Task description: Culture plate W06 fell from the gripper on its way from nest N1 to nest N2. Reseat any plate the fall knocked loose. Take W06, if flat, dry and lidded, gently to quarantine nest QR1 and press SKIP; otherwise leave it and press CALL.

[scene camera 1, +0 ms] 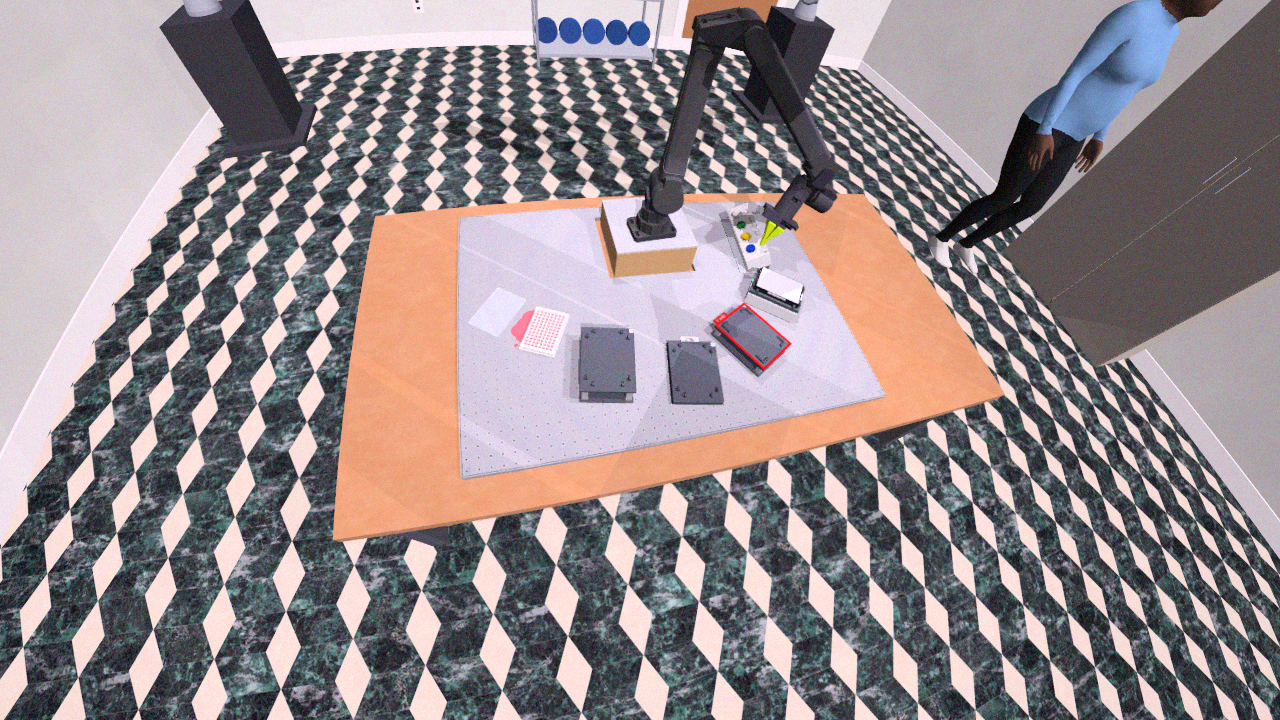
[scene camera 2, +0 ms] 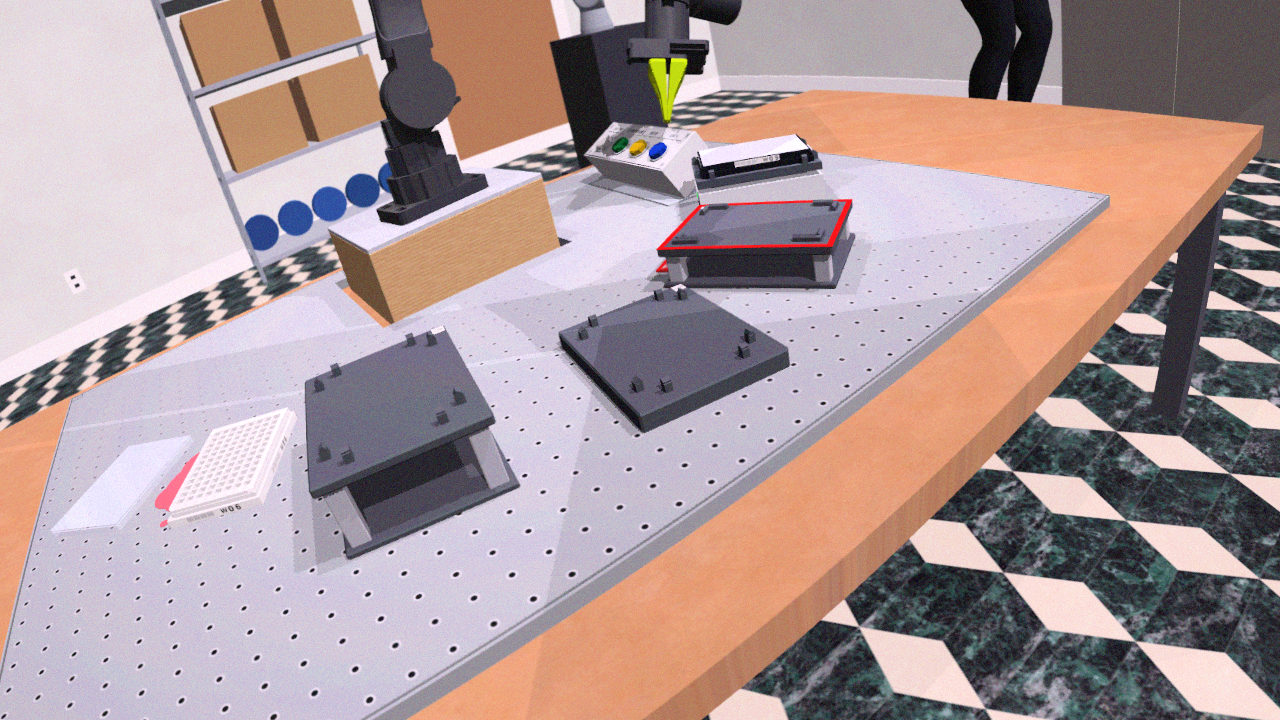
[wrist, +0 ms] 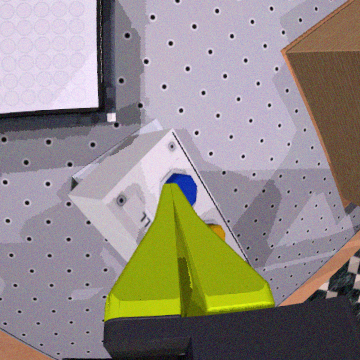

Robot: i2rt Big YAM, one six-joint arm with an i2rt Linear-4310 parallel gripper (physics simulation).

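Where they show: gripper, between the fingertips: (scene camera 1: pixel 760 245) (scene camera 2: pixel 667 122) (wrist: pixel 169 191); arm's base, origin of its link: (scene camera 1: pixel 651 229) (scene camera 2: pixel 433 203).
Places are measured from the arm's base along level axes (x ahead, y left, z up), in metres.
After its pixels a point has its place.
Observation:
Plate W06 (scene camera 1: pixel 545 331) {x 0.216, y -0.332, z -0.076 m} (scene camera 2: pixel 234 461) {x 0.224, y -0.333, z -0.073 m} lies flat on the board without its lid, its wells exposed. A pink spill (scene camera 1: pixel 521 329) {x 0.191, y -0.387, z -0.086 m} (scene camera 2: pixel 176 484) {x 0.179, y -0.389, z -0.086 m} shows at its edge. A clear lid (scene camera 1: pixel 497 311) {x 0.129, y -0.436, z -0.079 m} (scene camera 2: pixel 122 483) {x 0.131, y -0.436, z -0.079 m} lies apart, to its left. My gripper (scene camera 1: pixel 762 243) {x 0.123, y 0.278, z 0.017 m} (scene camera 2: pixel 666 119) {x 0.123, y 0.278, z 0.017 m} (wrist: pixel 169 191) {x 0.123, y 0.278, z 0.017 m} is shut and empty, its tips above the button box (scene camera 1: pixel 759 259) {x 0.134, y 0.289, z -0.030 m} (scene camera 2: pixel 677 161) {x 0.132, y 0.274, z -0.033 m} (wrist: pixel 100 210) {x 0.129, y 0.318, z -0.015 m}. In the wrist view the tips overlap the edge of the blue button (scene camera 1: pixel 750 248) {x 0.099, y 0.272, z -0.018 m} (scene camera 2: pixel 657 150) {x 0.103, y 0.270, z -0.019 m} (wrist: pixel 185 189) {x 0.097, y 0.272, z -0.018 m}; its label is mostly hidden. Contact cannot be told. The yellow button (scene camera 2: pixel 638 147) {x 0.055, y 0.279, z -0.019 m} (wrist: pixel 217 231) {x 0.050, y 0.276, z -0.020 m} and green button (scene camera 2: pixel 619 145) {x 0.005, y 0.286, z -0.020 m} are beside it.
A lidded plate (scene camera 1: pixel 780 284) {x 0.241, y 0.295, z -0.018 m} (scene camera 2: pixel 756 154) {x 0.265, y 0.276, z -0.017 m} (wrist: pixel 45 55) {x 0.212, y 0.276, z -0.017 m} sits on a nest beside the box. A red-bordered raised nest (scene camera 1: pixel 753 335) {x 0.361, y 0.159, z -0.047 m} (scene camera 2: pixel 760 225) {x 0.364, y 0.157, z -0.047 m}, a low nest (scene camera 1: pixel 694 371) {x 0.409, y -0.019, z -0.071 m} (scene camera 2: pixel 673 353) {x 0.431, y -0.028, z -0.071 m} and another raised nest (scene camera 1: pixel 607 358) {x 0.351, y -0.218, z -0.028 m} (scene camera 2: pixel 393 407) {x 0.373, y -0.220, z -0.028 m} hold no plates. A person (scene camera 1: pixel 1096 76) stands right of the table.

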